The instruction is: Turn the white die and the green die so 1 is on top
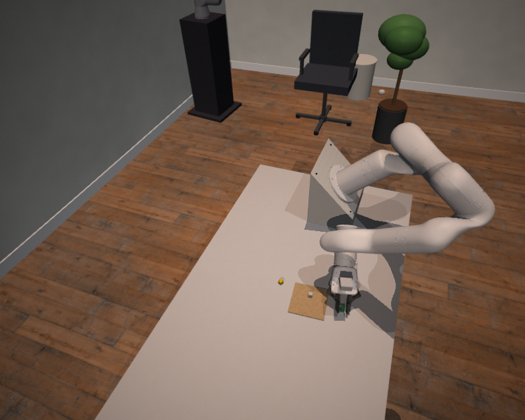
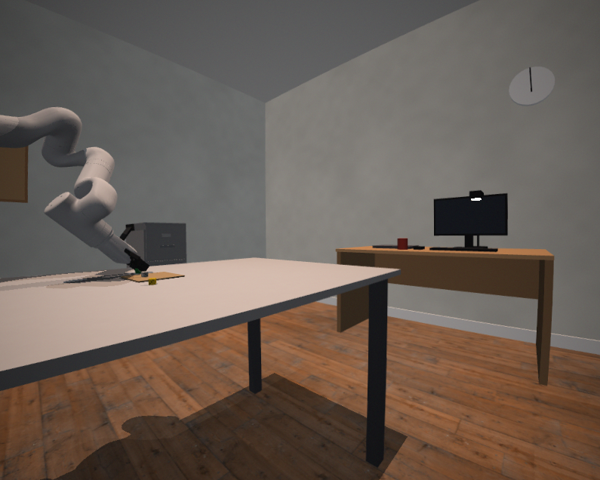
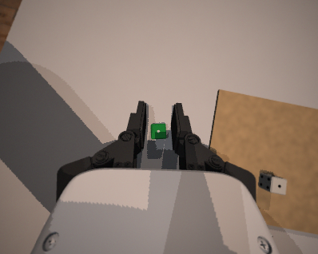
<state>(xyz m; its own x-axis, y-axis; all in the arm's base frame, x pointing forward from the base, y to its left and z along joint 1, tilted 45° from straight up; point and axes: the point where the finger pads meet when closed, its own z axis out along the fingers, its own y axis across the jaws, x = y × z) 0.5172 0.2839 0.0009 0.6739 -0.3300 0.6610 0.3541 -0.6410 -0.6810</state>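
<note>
Now: the green die 2 cm below my hand. Round my hand: mat 2 cm ahead, 13 cm to the right, 2 cm below; then white die 1 cm behind, 13 cm to the right, 1 cm below; then yellow die 1 cm behind, 27 cm to the right, 2 cm below.
</note>
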